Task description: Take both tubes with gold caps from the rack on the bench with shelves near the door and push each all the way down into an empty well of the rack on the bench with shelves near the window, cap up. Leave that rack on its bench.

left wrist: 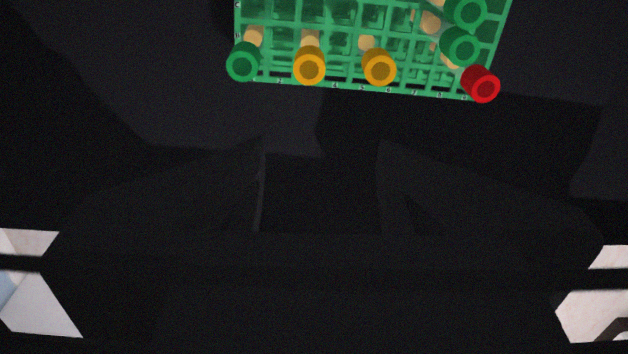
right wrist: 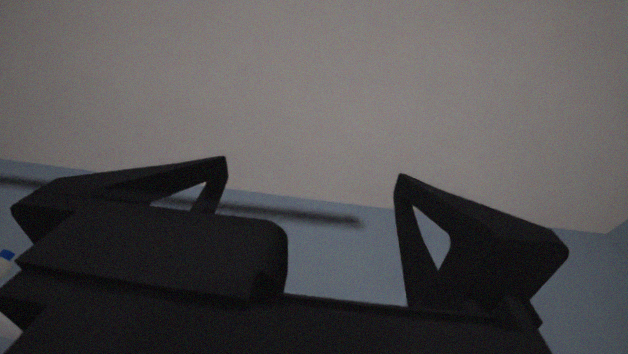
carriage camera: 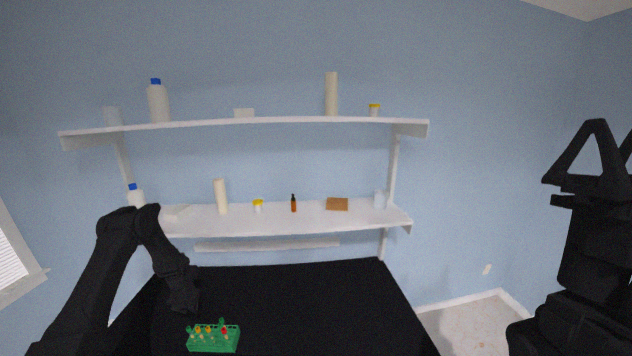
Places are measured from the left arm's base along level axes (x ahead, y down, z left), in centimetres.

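Pixels of known places: left gripper, between the fingertips: (left wrist: 321, 153) (carriage camera: 191, 313); right gripper, between the fingertips: (right wrist: 310, 174) (carriage camera: 620, 122).
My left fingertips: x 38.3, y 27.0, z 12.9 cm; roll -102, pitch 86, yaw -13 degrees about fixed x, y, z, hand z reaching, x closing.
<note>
Behind a point stands the place of what it marks.
A green rack (carriage camera: 212, 346) {z 9.1, x 37.0, y 47.6 cm} (left wrist: 348, 86) {z 9.7, x 35.0, y 42.7 cm} stands on the black bench top. Two tubes with gold caps stand in its lettered and numbered grid, one gold cap (carriage camera: 198, 329) {z 12.5, x 37.7, y 36.7 cm} (left wrist: 309, 66) {z 13.2, x 38.3, y 36.5 cm} near number 3 and the other gold cap (carriage camera: 208, 329) {z 8.3, x 38.0, y 36.7 cm} (left wrist: 380, 67) {z 9.0, x 38.7, y 36.5 cm} near number 6, both caps up. My left gripper (left wrist: 321, 153) {z 12.9, x 38.2, y 27.0 cm} is partly open with nothing between its fingers. It is above the bench, beside the rack's numbered edge and apart from the caps; its fingertips are hard to make out in the carriage view. My right gripper (carriage camera: 614, 125) {z -68.4, x 5.2, y -42.8 cm} (right wrist: 310, 174) {z -68.4, x 5.2, y -42.8 cm} is wide open and empty, raised at the right, far from the rack.
A red cap (carriage camera: 224, 330) {z 1.4, x 37.8, y 36.6 cm} (left wrist: 481, 84) {z 2.5, x 38.5, y 36.5 cm} and green caps, one green cap (left wrist: 243, 61) {z 17.0, x 38.2, y 36.5 cm} at the corner, share the rack. The black bench (carriage camera: 300, 300) {z -28.5, x 61.0, y 48.4 cm} has two white shelves above it, the lower shelf (carriage camera: 280, 222) {z -21.2, x 66.2, y 2.7 cm} holding bottles and jars. A window (carriage camera: 12, 255) {z 143.8, x 60.0, y 24.1 cm} is at the left.
</note>
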